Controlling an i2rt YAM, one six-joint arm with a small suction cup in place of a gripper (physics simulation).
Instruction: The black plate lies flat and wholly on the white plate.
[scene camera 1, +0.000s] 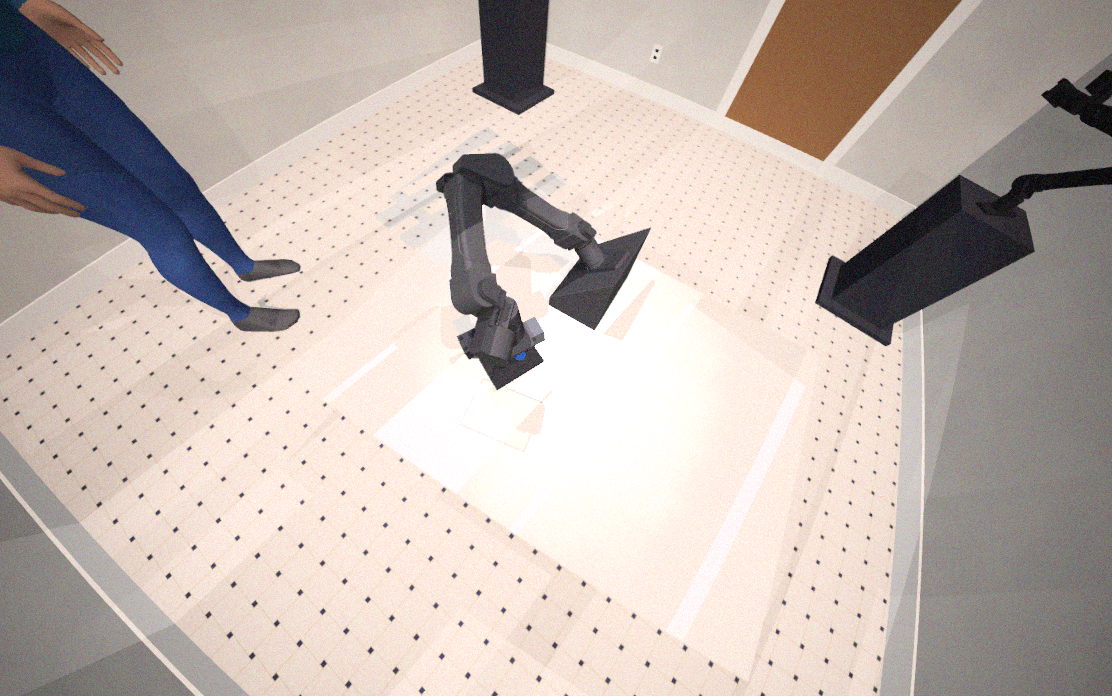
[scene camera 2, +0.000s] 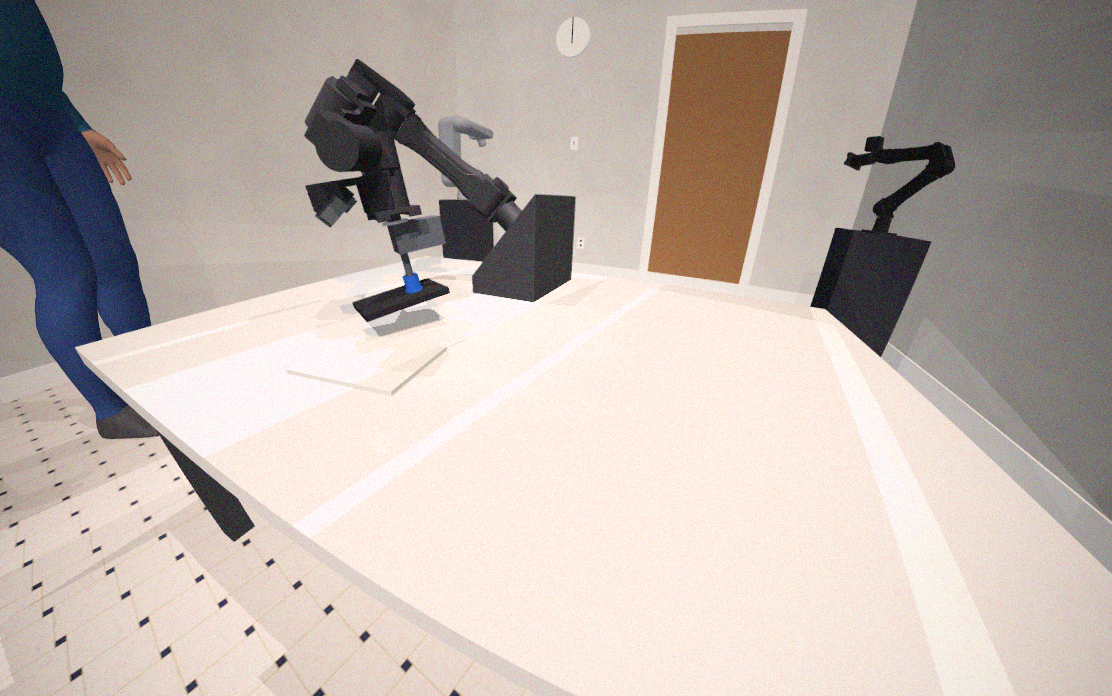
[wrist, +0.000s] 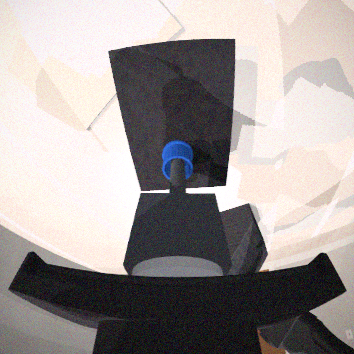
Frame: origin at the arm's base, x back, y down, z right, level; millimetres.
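Where they show: end effector, tool point: (scene camera 1: 520, 356) (scene camera 2: 416, 295) (wrist: 177, 148); arm's base, origin of the base link: (scene camera 1: 597, 264) (scene camera 2: 525, 233).
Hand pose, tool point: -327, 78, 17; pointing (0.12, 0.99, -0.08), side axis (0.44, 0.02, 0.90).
Observation:
Things, the pixels of their top centre, and the offset from my tool point, as dx, dy, dz. Level surfaces: height alone.
- black plate, middle of its top: (wrist: 177, 135) (scene camera 2: 398, 287) (scene camera 1: 510, 357) -23, -18, +12
- white plate, middle of its top: (wrist: 75, 45) (scene camera 2: 369, 357) (scene camera 1: 502, 413) -136, +47, -50
- pale table, its level: dy +54
My gripper (scene camera 1: 520, 356) (scene camera 2: 411, 283) (wrist: 177, 155) is a blue suction cup, shut on the black plate (scene camera 1: 504, 375) (scene camera 2: 385, 303) (wrist: 200, 90). It holds the plate off-centre, near the edge closest to the wrist in the wrist view. The plate hangs above the table, with a gap and a shadow below it in scene camera 2. The white plate (scene camera 1: 492, 414) (scene camera 2: 385, 369) (wrist: 100, 75) lies on the table, on the near side of the black plate in both scene views. It is pale against the table. In the wrist view the black plate hides part of its edge.
The arm's dark wedge-shaped base (scene camera 1: 603, 279) (scene camera 2: 541, 246) stands on the pale table (scene camera 1: 656, 459) (scene camera 2: 656, 459) behind the plates. A person (scene camera 1: 106, 164) (scene camera 2: 65, 180) stands at the left. Another arm on a dark pedestal (scene camera 1: 935, 254) (scene camera 2: 869, 279) stands at the right.

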